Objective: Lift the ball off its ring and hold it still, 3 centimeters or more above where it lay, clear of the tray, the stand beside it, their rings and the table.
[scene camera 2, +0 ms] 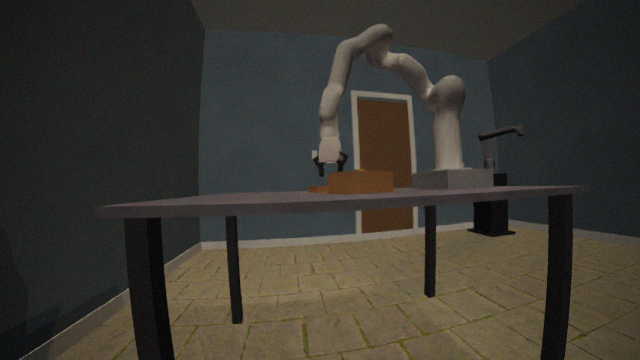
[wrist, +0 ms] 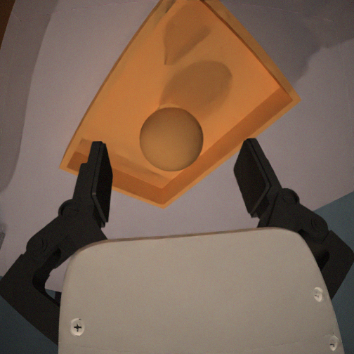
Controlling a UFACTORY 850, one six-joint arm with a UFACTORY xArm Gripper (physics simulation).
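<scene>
An orange ball (wrist: 171,139) sits inside the shallow orange tray (wrist: 240,122) in the wrist view, near the tray's lower corner. A thin edge of its ring (wrist: 169,106) shows above the ball; the rest of the ring is hidden. In the scene view a low part of the tray (scene camera 2: 317,189) shows beside the taller orange stand (scene camera 2: 361,182); the ball does not show there. My gripper (scene camera 2: 331,173) (wrist: 175,155) is open and empty. It points down above the tray, with its fingers to the left and right of the ball in the wrist view, not touching it.
The stand is a block right of the gripper in the scene view, its top near fingertip height. The grey robot base (scene camera 2: 452,179) stands farther right on the table (scene camera 2: 240,202). The gripper's shadow falls in the tray.
</scene>
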